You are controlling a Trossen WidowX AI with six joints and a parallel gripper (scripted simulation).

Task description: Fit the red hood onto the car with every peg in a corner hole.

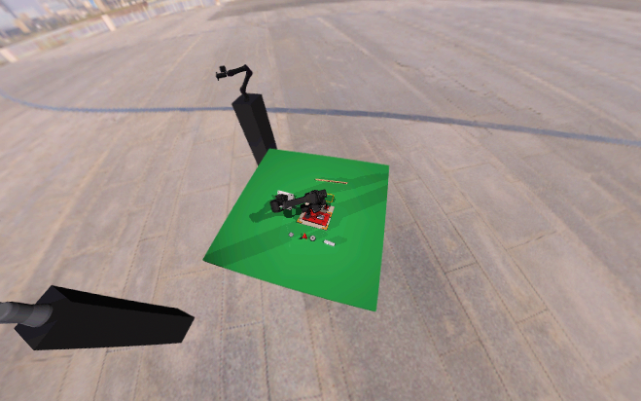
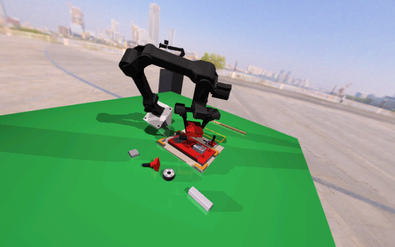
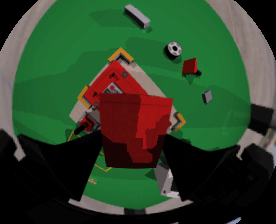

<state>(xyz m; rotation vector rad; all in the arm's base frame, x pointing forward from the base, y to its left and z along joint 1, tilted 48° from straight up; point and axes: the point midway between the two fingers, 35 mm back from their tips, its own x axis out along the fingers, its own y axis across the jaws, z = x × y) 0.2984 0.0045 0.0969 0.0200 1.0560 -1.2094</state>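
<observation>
My gripper tip is now 80 mm above the grey engine block and 50 mm short of it. The rest, counted from my gripper tip: grey wheel: 180 mm to the right, 100 mm below, 40 mm ahead; beige jig: 100 mm below, 10 mm to the left, 10 mm ahead; red hood: 10 mm above.
</observation>
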